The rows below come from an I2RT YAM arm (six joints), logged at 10 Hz.
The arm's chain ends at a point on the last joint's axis. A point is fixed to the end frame.
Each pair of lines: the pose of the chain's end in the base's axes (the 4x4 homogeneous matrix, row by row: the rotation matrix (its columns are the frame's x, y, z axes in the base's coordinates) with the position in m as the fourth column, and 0 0 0 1 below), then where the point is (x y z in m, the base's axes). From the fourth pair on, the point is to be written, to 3 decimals.
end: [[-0.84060 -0.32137 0.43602 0.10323], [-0.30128 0.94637 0.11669 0.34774], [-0.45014 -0.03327 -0.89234 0.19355], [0 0 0 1]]
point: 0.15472 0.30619 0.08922
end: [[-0.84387 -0.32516 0.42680 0.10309], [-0.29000 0.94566 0.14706 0.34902], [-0.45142 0.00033 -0.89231 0.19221], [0 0 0 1]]
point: 0.15370 0.31105 0.08610
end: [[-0.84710 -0.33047 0.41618 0.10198], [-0.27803 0.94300 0.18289 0.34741], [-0.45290 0.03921 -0.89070 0.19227], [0 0 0 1]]
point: 0.15164 0.31374 0.08428
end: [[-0.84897 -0.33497 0.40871 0.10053], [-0.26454 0.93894 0.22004 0.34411], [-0.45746 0.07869 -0.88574 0.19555], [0 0 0 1]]
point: 0.150 0.315 0.086
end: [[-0.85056 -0.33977 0.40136 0.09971], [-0.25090 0.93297 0.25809 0.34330], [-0.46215 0.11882 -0.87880 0.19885], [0 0 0 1]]
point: 0.148 0.319 0.088
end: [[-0.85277 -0.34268 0.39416 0.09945], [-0.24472 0.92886 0.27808 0.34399], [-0.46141 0.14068 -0.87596 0.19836], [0 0 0 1]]
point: 0.147 0.322 0.087
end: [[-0.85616 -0.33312 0.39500 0.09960], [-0.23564 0.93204 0.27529 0.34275], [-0.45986 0.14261 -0.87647 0.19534], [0 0 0 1]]
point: 0.147 0.321 0.083
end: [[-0.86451 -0.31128 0.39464 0.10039], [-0.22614 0.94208 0.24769 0.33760], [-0.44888 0.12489 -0.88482 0.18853], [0 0 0 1]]
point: 0.146 0.312 0.077
